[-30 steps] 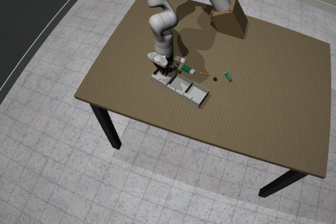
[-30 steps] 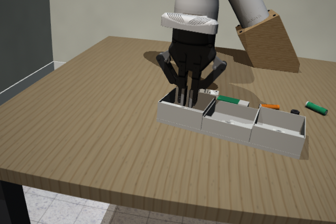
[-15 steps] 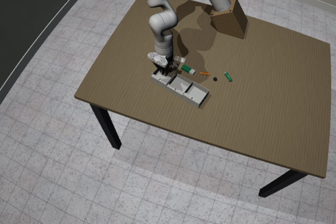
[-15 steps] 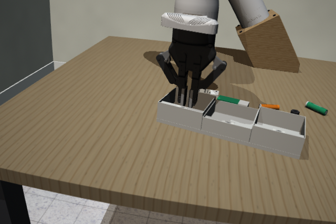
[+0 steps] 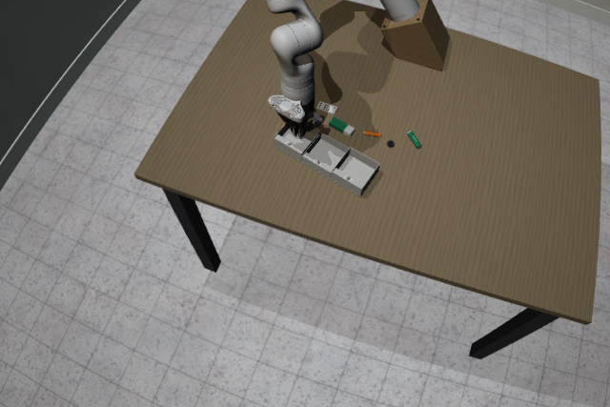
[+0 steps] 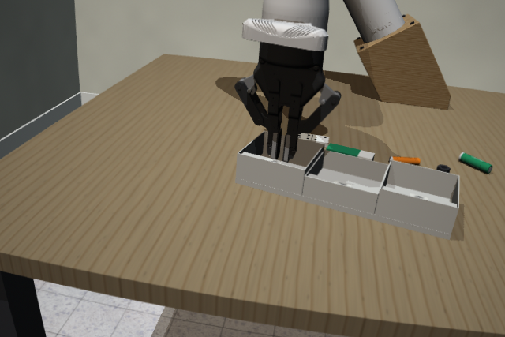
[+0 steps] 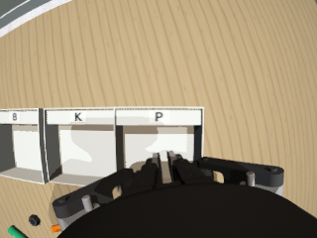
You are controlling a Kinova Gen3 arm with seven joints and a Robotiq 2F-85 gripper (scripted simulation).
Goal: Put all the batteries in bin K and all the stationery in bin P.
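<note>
Right now my hand is 80 mm to the right of the three joined grey bins, 30 mm short of it and 20 mm above it. From my hand the other things lie so: eraser: 100 mm to the left, 70 mm behind, 30 mm below; white domino: 110 mm behind, 30 mm to the left, 30 mm below; orange battery: 170 mm to the left, 80 mm behind, 30 mm below.
</note>
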